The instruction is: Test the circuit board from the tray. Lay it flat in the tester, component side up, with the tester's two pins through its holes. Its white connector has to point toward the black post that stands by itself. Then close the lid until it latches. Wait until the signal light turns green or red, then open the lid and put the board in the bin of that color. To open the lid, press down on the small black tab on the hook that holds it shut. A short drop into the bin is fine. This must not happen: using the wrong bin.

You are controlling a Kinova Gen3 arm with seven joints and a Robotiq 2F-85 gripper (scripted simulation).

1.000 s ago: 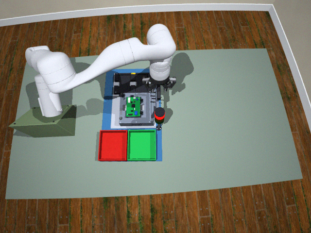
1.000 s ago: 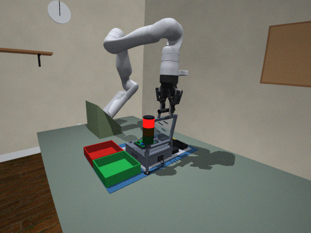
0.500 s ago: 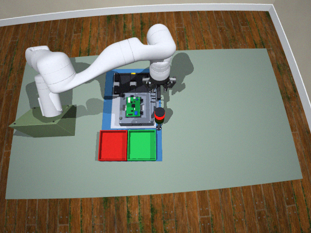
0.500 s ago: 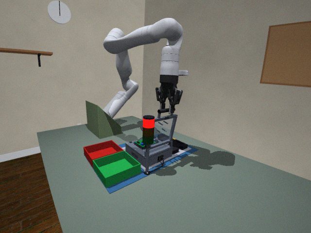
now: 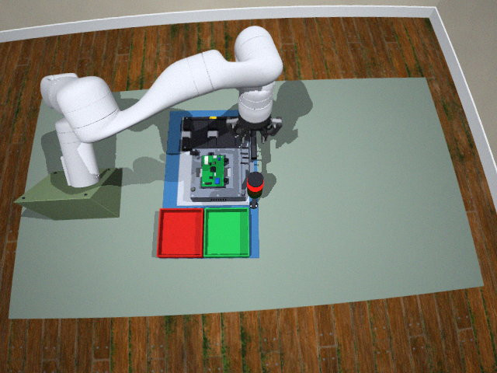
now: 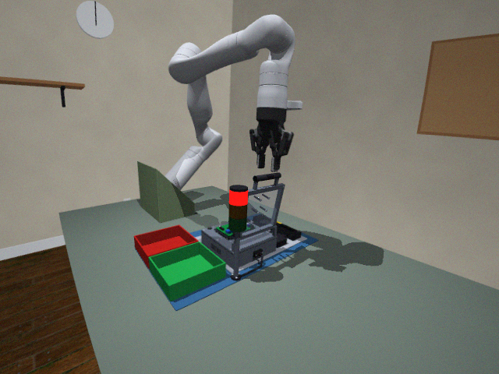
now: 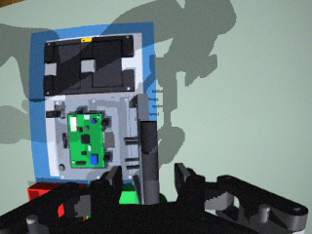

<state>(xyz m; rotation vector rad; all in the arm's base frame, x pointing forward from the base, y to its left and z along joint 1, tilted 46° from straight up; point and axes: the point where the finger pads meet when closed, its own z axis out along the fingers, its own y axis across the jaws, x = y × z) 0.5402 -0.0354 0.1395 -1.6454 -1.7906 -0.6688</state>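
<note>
My hand is 230 mm above the green circuit board and 130 mm past it. The rest, counted from my hand: nest 240 mm below, 120 mm behind; black latch hook 220 mm below, 190 mm behind, 50 mm to the left; clear lid 120 mm below, 10 mm behind.
</note>
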